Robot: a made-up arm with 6 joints.
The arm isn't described. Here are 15 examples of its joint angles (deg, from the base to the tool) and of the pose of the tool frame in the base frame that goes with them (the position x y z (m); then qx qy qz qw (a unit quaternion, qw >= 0)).
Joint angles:
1: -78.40 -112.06 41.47 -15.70 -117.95 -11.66
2: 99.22 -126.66 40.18 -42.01 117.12 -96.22
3: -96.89 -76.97 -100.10 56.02 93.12 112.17
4: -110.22 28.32 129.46 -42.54 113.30 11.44
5: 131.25 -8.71 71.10 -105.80 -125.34 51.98
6: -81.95 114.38 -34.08 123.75 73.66 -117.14
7: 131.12 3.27 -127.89 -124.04 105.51 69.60
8: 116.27 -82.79 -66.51 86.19 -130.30 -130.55
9: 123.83 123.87 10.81 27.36 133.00 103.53
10: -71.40 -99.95 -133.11 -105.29 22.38 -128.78
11: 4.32 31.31 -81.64 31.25 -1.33 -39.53
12: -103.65 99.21 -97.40 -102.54 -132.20 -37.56
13: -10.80 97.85 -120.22 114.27 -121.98 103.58
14: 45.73 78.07 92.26 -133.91 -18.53 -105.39
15: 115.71 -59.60 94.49 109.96 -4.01 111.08
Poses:
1: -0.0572 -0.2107 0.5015 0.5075 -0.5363 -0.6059 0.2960
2: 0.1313 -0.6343 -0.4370 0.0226 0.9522 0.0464 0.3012
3: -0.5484 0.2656 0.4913 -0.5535 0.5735 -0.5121 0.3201
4: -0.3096 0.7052 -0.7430 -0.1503 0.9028 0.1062 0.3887
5: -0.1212 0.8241 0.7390 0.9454 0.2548 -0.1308 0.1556
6: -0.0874 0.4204 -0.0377 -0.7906 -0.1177 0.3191 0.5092
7: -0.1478 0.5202 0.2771 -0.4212 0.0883 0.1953 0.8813
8: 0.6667 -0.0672 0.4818 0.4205 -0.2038 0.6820 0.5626
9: -0.7854 -0.1179 0.9714 0.2896 0.9177 0.0434 0.2684
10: 0.1363 -0.5527 0.4079 0.0075 0.7509 0.0252 0.6599
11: 0.4033 0.7471 -0.2801 -0.5699 -0.5384 -0.2116 0.5836
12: -0.0053 -0.1277 -0.6480 -0.0610 0.4293 -0.5118 0.7417
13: 0.1485 0.0281 -0.2527 -0.3450 -0.1695 -0.8309 0.4023
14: 0.8338 -0.2507 0.2199 0.0699 0.9940 0.0775 0.0328
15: -0.4102 0.1230 0.3253 0.2399 0.6848 0.0795 0.6835
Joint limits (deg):
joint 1: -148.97..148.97
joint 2: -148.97..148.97
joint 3: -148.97..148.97
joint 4: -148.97..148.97
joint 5: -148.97..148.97
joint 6: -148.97..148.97
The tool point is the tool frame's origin. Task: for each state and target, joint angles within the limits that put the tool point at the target. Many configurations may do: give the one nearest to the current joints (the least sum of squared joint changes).
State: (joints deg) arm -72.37 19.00 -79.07 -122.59 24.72 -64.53
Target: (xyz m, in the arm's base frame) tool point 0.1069 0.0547 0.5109
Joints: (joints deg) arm -58.64 -41.22 -111.80 -138.08 20.93 -76.85
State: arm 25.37 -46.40 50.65 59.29 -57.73 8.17
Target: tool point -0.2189 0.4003 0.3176
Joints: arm 39.80 -44.97 43.18 42.17 -65.13 -2.22
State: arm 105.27 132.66 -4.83 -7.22 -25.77 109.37
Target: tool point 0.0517 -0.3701 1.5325
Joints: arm 93.46 120.45 -10.24 -19.38 -40.24 144.82
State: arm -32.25 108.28 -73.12 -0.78 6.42 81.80
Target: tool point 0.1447 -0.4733 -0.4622
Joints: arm -27.16 148.97 -105.14 38.31 6.20 66.34
